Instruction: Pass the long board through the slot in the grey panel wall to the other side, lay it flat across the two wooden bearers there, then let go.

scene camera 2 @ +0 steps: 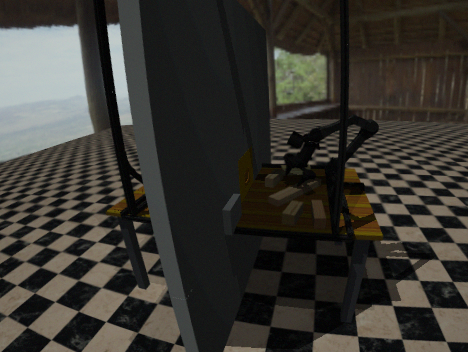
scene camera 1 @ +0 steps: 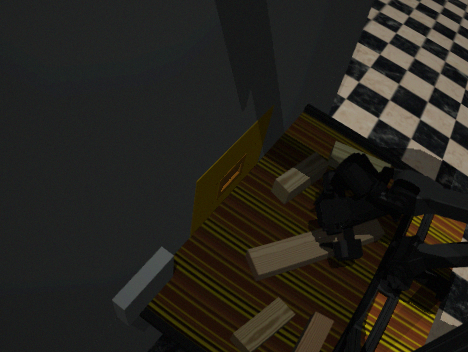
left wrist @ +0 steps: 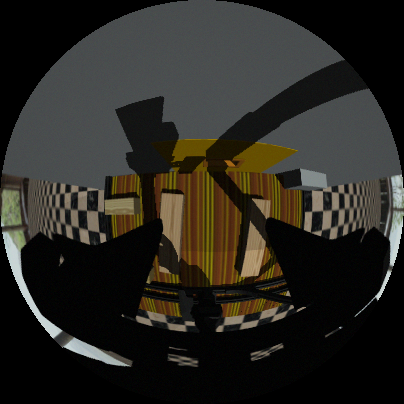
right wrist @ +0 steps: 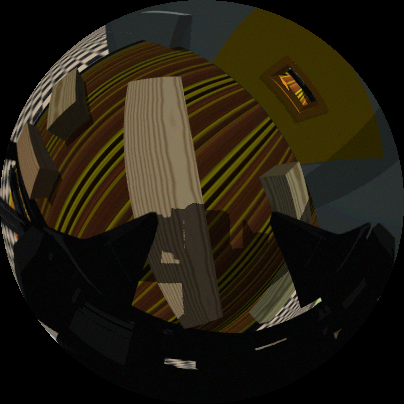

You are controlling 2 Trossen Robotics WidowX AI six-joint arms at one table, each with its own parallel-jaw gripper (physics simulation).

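Places are measured from the left arm's base along level axes (x right, y ahead, z up), in metres.
Pixels of known places: left gripper, fingertip midpoint: (left wrist: 215, 224); right gripper, fingertip midpoint: (scene camera 2: 291, 180) (scene camera 1: 318, 224) (right wrist: 215, 217); left arm's base at its link origin: (left wrist: 206, 297) (right wrist: 306, 88); right arm's base at its link origin: (scene camera 1: 389, 282).
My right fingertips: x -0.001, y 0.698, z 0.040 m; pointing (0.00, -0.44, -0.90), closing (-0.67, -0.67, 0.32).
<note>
For each thing: its middle in the pictures, then the offset to it from my right fingertips. "*": a spot on its surface instead.
- long board at the middle of its body: (right wrist: 170, 221) (scene camera 1: 319, 244) (scene camera 2: 296, 190) dx +0.014, dy +0.028, dz -0.043 m
- pale block at the middle of its body: (right wrist: 280, 289) (scene camera 1: 359, 164) (scene camera 2: 295, 169) dx -0.267, dy +0.006, dz -0.036 m
- grey block at a spot on its surface: (scene camera 1: 145, 280) * dx +0.345, dy -0.194, dz +0.041 m
The long board (scene camera 1: 287, 255) (scene camera 2: 285, 195) (right wrist: 160, 145) lies flat on the striped table on the right arm's side. My right gripper (right wrist: 215, 217) is open, low above the board's shadowed half, with nothing between its fingers; in scene camera 1 the arm hides part of that half. The slot (scene camera 1: 231, 176) (right wrist: 296, 90) is in a yellow plate on the grey panel wall (scene camera 1: 100, 150) (scene camera 2: 200, 125) (left wrist: 200, 65). My left gripper (left wrist: 215, 224) is open and empty on the other side, above two roughly parallel wooden bearers, one bearer (left wrist: 171, 215) at the left and one bearer (left wrist: 256, 240) at the right.
Wooden blocks lie around the board: one block (scene camera 1: 287, 185) near the wall, a pale block (scene camera 1: 350, 150) beyond it, and two blocks (scene camera 1: 263, 322) (scene camera 1: 315, 335) at the front. A grey block (scene camera 1: 145, 280) (scene camera 2: 231, 214) juts from the wall. Another block (left wrist: 122, 206) lies beside the bearers.
</note>
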